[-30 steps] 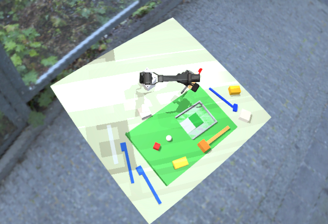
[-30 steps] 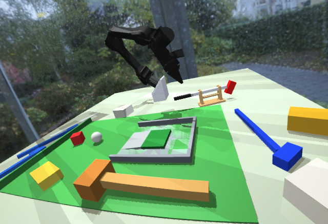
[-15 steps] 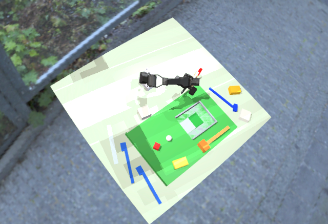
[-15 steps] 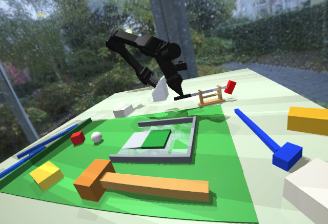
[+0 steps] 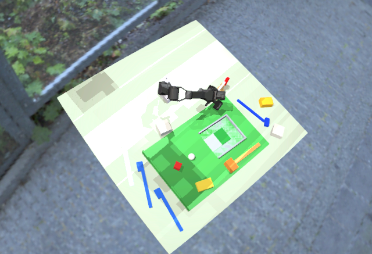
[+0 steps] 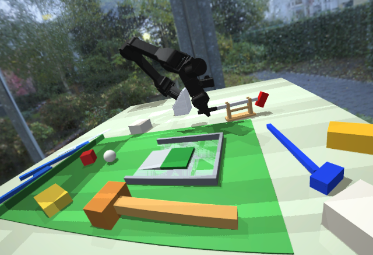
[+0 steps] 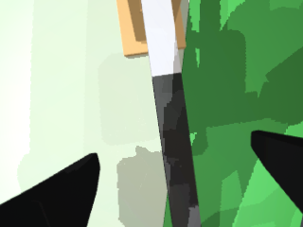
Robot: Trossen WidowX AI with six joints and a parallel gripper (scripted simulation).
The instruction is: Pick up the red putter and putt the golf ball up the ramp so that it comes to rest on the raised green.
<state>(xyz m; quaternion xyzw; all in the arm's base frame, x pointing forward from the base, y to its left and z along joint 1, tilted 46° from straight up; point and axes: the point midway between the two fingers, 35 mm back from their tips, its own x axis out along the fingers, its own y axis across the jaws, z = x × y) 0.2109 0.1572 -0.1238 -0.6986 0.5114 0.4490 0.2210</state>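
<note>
Right now the red putter is 5 cm behind my gripper tip, 10 cm to the left of it and 1 cm above it. Round my gripper tip: blue putter 21 cm ahead, 27 cm to the left, 4 cm below; white golf ball 27 cm ahead, 30 cm to the right, 3 cm below; orange block 19 cm ahead, 40 cm to the left, 3 cm below.
</note>
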